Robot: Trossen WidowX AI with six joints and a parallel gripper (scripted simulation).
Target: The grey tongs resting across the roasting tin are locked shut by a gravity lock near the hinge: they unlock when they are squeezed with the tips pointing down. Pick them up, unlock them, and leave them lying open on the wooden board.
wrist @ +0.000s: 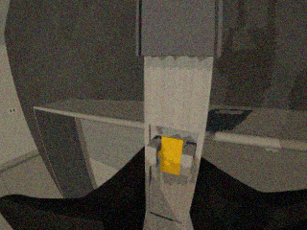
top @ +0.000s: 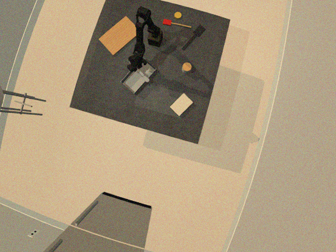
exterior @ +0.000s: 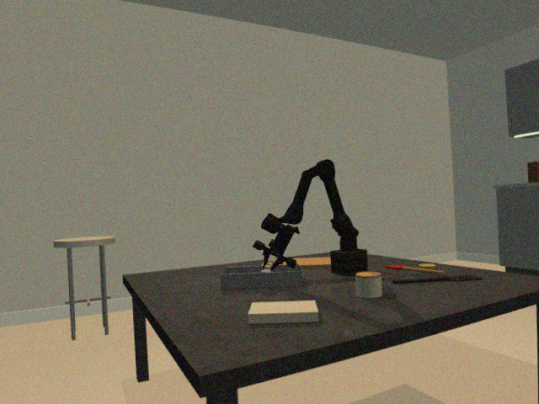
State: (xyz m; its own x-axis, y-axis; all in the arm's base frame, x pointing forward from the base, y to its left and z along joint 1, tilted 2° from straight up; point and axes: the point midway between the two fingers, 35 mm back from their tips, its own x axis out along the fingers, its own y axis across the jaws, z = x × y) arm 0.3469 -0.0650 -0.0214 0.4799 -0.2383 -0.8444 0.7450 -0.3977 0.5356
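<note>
The roasting tin lies 50 mm to the left of my gripper tip and 30 mm ahead of it. Round my gripper tip: wood-lidded pot: 440 mm to the left, 180 mm behind; wooden board: 300 mm behind, 290 mm to the right, 20 mm below; pale block: 500 mm to the left, 160 mm ahead, 20 mm below.
</note>
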